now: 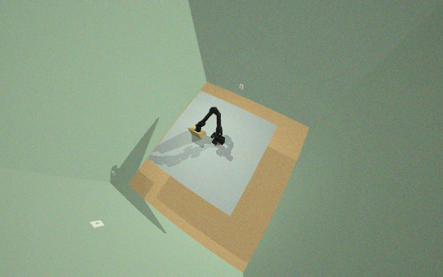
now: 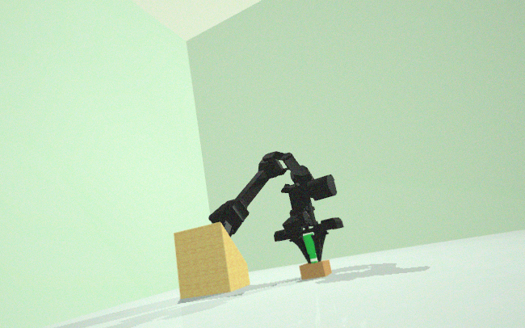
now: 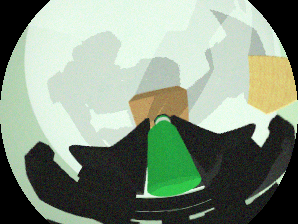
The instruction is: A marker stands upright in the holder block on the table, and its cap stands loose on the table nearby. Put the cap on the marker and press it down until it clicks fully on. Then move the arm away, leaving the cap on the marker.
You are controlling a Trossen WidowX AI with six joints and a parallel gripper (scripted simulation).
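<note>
Right now the green cap is 50 mm above my gripper tip. The rest, counted from my gripper tip: tan holder block: 20 mm below.
</note>
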